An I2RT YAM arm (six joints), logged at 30 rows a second.
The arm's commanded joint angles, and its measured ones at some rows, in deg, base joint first. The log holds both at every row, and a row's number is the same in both.
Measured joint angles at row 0:
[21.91, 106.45, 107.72, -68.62, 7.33, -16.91]
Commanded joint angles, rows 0 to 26:
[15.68, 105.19, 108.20, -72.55, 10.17, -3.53]
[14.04, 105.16, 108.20, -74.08, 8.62, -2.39]
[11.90, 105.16, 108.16, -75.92, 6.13, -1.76]
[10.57, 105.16, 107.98, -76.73, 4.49, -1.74]
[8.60, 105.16, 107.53, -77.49, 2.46, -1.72]
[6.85, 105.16, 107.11, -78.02, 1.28, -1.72]
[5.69, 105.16, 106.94, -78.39, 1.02, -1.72]
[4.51, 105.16, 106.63, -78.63, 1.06, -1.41]
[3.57, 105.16, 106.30, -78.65, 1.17, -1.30]
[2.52, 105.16, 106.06, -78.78, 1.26, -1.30]
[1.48, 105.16, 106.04, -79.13, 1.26, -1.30]
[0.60, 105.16, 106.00, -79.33, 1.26, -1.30]
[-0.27, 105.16, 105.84, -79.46, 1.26, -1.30]
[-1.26, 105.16, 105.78, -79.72, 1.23, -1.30]
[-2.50, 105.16, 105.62, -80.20, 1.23, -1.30]
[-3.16, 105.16, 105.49, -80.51, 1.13, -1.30]
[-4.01, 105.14, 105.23, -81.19, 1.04, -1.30]
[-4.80, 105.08, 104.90, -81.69, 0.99, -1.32]
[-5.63, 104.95, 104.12, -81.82, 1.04, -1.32]
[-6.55, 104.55, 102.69, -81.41, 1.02, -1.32]
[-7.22, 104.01, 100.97, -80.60, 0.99, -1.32]
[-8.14, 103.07, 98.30, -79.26, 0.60, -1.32]
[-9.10, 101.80, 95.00, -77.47, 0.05, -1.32]
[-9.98, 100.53, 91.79, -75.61, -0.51, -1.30]
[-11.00, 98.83, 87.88, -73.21, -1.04, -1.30]
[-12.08, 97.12, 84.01, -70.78, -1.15, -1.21]
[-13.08, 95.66, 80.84, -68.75, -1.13, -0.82]
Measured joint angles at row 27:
[-10.44, 100.75, 87.99, -70.98, 0.38, -2.02]
